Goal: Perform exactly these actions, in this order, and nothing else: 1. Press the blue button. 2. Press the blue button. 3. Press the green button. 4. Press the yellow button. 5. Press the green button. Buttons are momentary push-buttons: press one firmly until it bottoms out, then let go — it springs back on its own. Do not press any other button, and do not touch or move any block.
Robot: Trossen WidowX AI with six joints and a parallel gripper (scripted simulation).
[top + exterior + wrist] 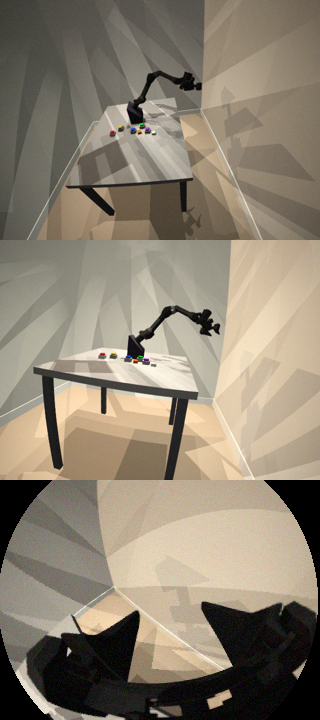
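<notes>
Right now the blue button is 22 cm ahead of my gripper tip, 65 cm to the right of it and 23 cm below it. Round my gripper tip: purple button (23 cm ahead, 51 cm to the right, 23 cm below); green button (16 cm ahead, 57 cm to the right, 23 cm below); small white block (27 cm ahead, 45 cm to the right, 25 cm below).
</notes>
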